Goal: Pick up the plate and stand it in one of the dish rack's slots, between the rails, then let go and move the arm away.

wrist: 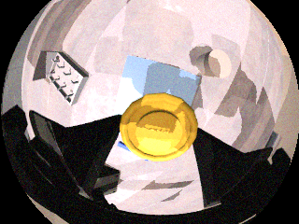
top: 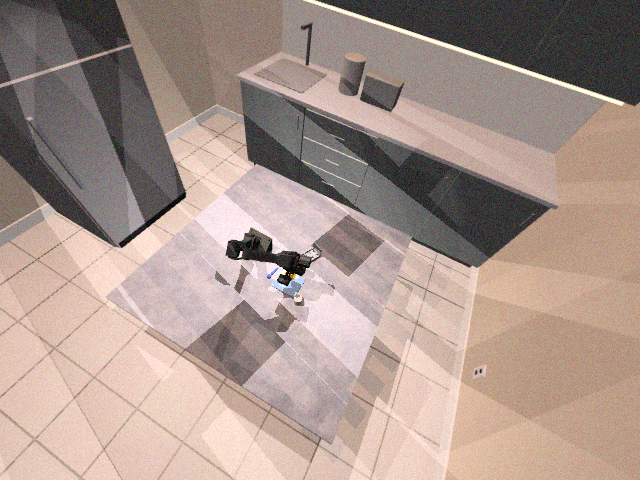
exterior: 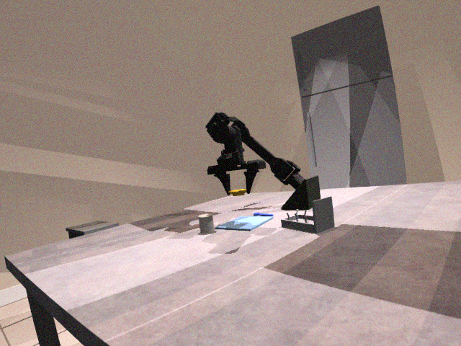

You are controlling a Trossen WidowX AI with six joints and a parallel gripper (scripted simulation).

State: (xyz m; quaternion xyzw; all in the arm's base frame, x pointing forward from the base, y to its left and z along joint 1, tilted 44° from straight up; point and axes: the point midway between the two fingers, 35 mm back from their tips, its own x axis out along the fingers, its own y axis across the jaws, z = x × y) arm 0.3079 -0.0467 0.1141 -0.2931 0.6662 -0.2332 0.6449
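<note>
My gripper tip is now 22 cm to the right of the dish rack, 7 cm above it and 1 cm short of it. From my gripper tip the other things lie so: yellow plate: 1 cm above; small cup: 9 cm ahead, 7 cm to the right, 7 cm below; light blue mat: 9 cm below, 1 cm to the left, 1 cm behind.
</note>
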